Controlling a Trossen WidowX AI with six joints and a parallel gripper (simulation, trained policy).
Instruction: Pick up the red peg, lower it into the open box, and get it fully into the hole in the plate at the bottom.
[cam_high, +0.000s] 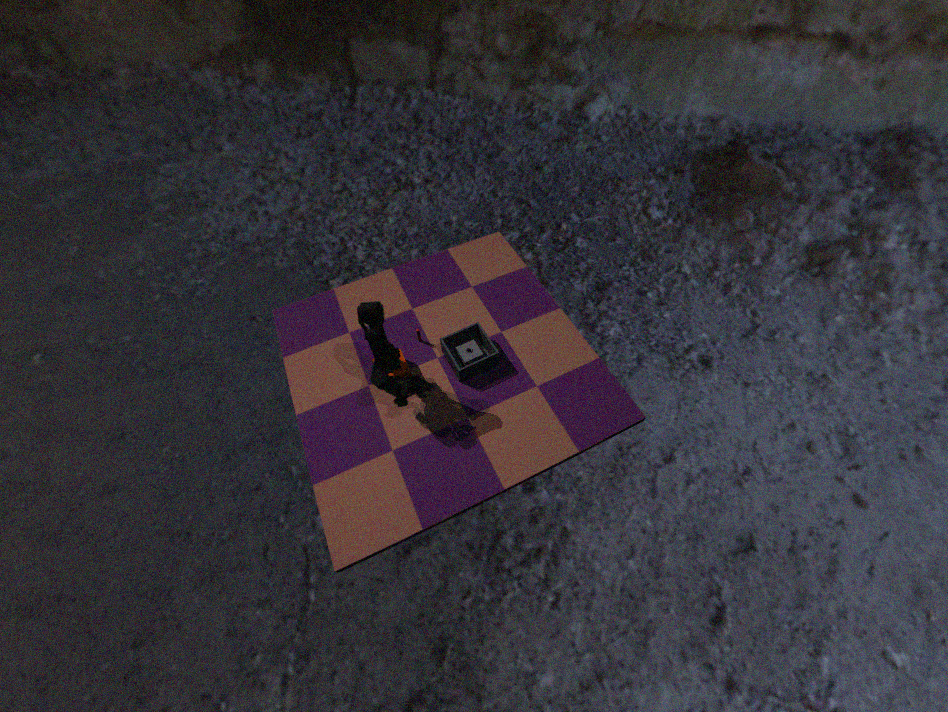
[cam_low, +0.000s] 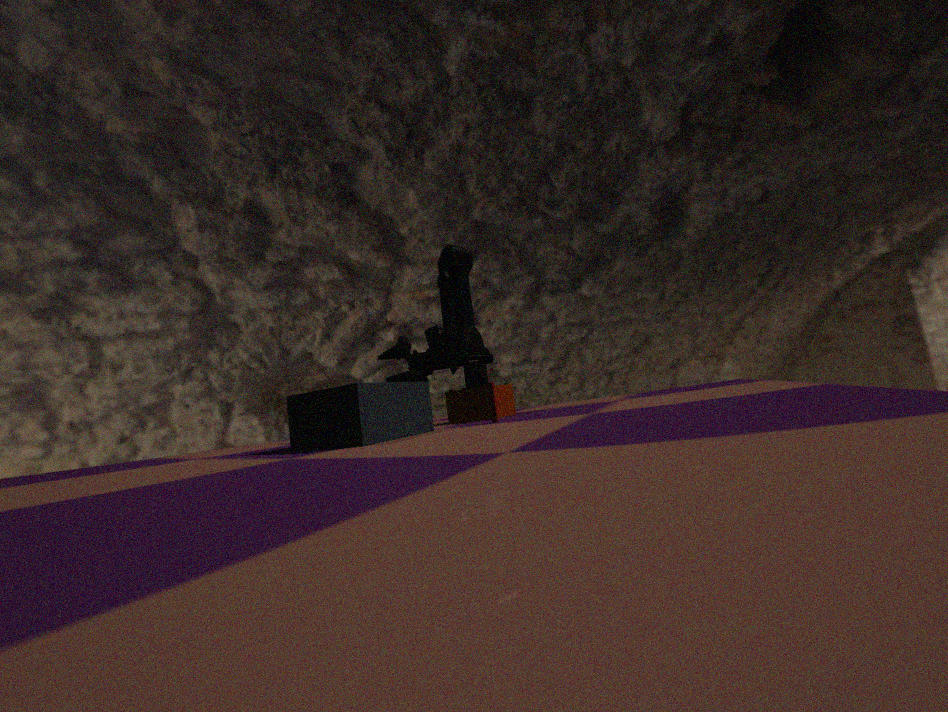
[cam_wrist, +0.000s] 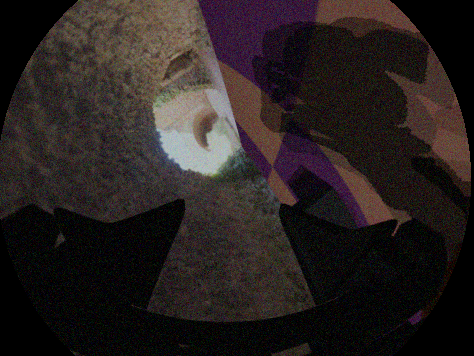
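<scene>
Right now my gripper tip is 360 mm to the right of the red peg, 130 mm above it and 60 mm short of it. From my gripper tip the other things lie so: dark box 230 mm ahead, 170 mm to the left, 140 mm below; then grey plate 230 mm ahead, 170 mm to the left, 120 mm below.
</scene>
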